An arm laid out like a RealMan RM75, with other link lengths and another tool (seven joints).
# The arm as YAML. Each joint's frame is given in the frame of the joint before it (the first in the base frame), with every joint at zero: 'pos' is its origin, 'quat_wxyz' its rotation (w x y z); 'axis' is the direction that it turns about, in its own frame. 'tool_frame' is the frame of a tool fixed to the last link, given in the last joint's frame.
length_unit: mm
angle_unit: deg
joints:
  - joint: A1
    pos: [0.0, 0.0, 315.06]
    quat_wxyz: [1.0, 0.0, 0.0, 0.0]
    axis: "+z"
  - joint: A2
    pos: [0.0, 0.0, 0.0]
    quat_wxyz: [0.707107, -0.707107, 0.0, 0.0]
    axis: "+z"
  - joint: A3
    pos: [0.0, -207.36, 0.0]
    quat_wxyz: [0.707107, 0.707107, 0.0, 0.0]
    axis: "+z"
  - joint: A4
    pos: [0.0, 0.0, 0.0]
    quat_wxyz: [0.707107, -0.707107, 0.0, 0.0]
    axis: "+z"
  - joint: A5
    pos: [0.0, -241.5, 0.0]
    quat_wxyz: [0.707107, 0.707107, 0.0, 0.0]
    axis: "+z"
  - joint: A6
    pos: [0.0, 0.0, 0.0]
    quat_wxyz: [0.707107, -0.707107, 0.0, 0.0]
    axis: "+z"
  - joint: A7
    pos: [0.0, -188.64, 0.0]
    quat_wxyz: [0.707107, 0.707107, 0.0, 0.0]
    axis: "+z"
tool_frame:
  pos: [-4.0, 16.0, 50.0]
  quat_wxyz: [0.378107, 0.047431, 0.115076, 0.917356]
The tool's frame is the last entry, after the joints.
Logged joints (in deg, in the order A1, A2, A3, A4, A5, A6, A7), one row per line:
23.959 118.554 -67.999 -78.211 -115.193 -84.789 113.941
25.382 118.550 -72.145 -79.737 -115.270 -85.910 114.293
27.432 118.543 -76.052 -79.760 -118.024 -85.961 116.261
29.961 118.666 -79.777 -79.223 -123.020 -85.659 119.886
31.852 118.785 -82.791 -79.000 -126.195 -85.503 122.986
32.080 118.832 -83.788 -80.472 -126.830 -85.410 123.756
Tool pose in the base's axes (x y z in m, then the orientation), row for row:
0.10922 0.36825 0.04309 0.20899 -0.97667 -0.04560 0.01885
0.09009 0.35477 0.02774 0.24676 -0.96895 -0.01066 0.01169
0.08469 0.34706 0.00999 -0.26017 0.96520 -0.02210 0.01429
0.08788 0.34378 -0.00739 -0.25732 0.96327 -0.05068 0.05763
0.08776 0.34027 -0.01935 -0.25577 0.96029 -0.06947 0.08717
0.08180 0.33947 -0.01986 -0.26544 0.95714 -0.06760 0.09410
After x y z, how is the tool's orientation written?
As a quaternion, x y z w.
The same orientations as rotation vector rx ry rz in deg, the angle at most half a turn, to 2 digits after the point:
37.17 -173.72 -8.11
44.09 -173.12 -1.90
-46.41 172.17 -3.94
-44.69 167.30 -8.80
-43.65 163.87 -11.85
-45.11 162.67 -11.49

